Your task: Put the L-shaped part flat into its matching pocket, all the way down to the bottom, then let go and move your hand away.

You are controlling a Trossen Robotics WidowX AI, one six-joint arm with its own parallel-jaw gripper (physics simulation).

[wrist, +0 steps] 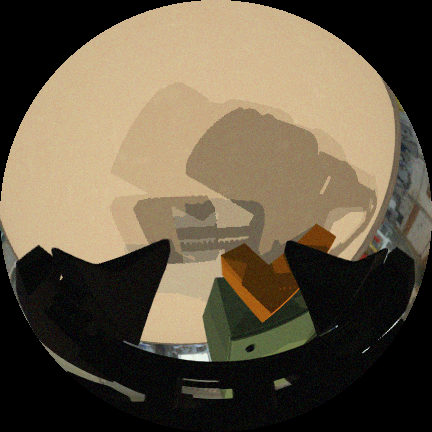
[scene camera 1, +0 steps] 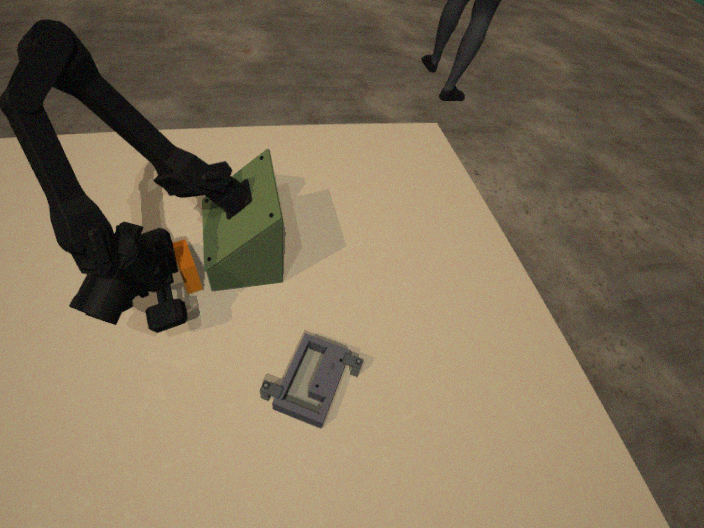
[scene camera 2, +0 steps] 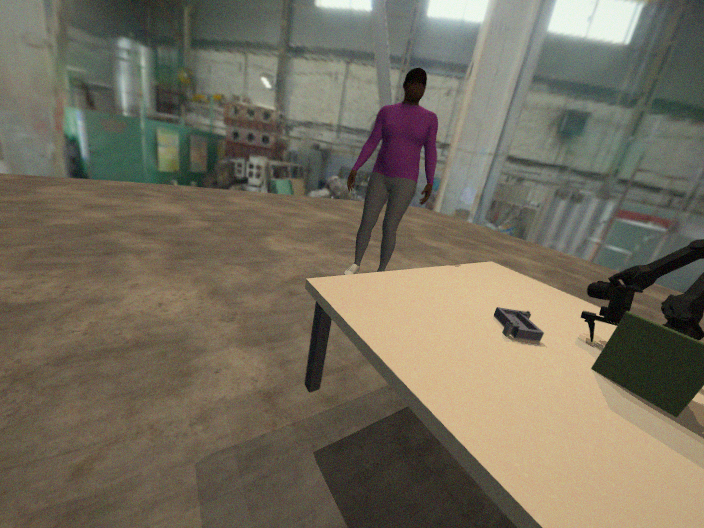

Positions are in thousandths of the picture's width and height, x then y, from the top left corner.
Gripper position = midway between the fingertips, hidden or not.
The gripper shows in the wrist view (531, 573), in scene camera 1 (256, 554) and in scene camera 2 (864, 658). An orange L-shaped part shows in the wrist view (612, 668) and in scene camera 1 (263, 497).
